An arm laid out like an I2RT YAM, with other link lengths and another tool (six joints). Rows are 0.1 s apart.
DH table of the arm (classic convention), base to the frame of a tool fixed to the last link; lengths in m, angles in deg. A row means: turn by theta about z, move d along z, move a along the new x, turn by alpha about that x. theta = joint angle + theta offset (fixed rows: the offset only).
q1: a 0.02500  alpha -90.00  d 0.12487  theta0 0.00
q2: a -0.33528  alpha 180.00  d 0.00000  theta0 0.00
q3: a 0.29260  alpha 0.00  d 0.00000  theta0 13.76
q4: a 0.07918  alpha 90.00  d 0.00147  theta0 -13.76
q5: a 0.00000  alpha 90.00  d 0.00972  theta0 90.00
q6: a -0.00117  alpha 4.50  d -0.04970  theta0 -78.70
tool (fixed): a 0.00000  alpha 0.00  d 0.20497  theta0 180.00
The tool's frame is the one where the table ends.
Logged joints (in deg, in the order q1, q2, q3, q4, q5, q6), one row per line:
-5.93, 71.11, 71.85, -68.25, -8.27, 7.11
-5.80, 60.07, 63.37, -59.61, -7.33, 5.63
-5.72, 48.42, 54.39, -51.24, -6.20, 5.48
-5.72, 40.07, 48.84, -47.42, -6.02, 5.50
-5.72, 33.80, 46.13, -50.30, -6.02, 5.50
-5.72, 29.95, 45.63, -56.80, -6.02, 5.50
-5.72, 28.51, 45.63, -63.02, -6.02, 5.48
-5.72, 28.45, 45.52, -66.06, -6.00, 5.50
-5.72, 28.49, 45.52, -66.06, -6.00, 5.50
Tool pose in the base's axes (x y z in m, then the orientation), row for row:
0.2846, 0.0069, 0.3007, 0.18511, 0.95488, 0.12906, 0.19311
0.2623, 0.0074, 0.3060, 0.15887, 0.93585, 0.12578, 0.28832
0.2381, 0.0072, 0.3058, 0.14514, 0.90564, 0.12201, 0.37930
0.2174, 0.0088, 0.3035, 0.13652, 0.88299, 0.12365, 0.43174
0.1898, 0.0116, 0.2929, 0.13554, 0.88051, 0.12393, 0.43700
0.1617, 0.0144, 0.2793, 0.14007, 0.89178, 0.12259, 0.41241
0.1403, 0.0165, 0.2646, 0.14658, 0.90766, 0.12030, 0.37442
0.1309, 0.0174, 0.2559, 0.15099, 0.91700, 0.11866, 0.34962
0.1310, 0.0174, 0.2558, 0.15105, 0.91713, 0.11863, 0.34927
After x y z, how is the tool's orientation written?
As a quaternion, x y z w.
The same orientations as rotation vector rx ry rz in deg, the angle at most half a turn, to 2 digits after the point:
29.76, 153.50, 20.75
24.30, 143.17, 19.24
21.24, 132.55, 17.86
19.50, 126.13, 17.66
19.31, 125.47, 17.66
20.19, 128.52, 17.67
21.50, 133.15, 17.65
22.41, 136.12, 17.61
22.43, 136.16, 17.61

